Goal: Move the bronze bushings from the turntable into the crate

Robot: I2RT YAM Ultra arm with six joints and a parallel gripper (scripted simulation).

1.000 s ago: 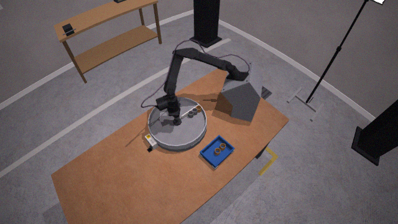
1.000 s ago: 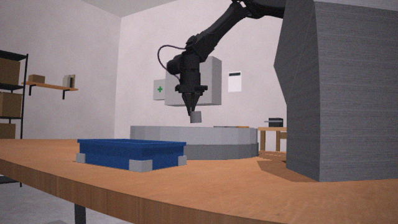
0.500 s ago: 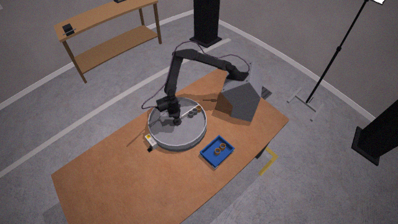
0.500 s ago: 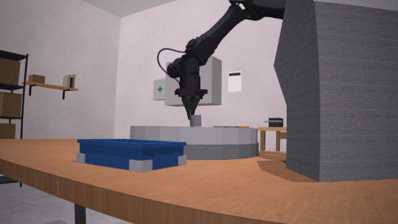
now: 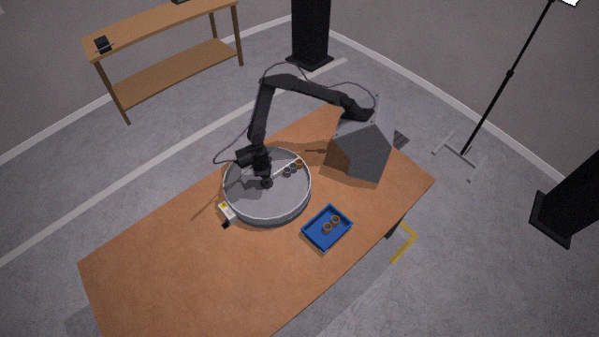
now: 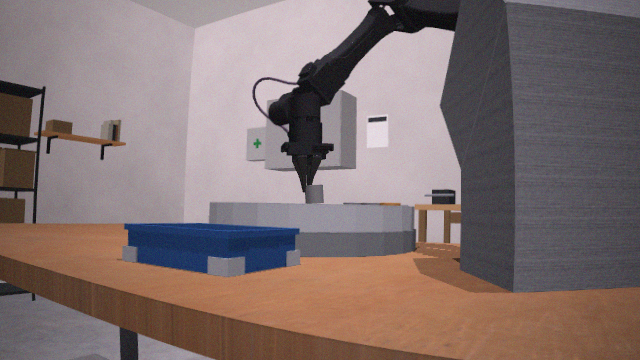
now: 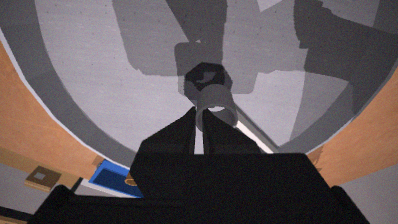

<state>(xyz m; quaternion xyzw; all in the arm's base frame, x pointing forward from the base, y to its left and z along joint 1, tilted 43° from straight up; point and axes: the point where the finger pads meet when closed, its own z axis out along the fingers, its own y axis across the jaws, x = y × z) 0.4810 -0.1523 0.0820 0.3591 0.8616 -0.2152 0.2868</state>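
My hand is 70 mm above the grey turntable, 10 mm to the left of it and 10 mm past it. From my hand the other things lie so: blue crate (350 mm to the left, 100 mm below, 30 mm behind).
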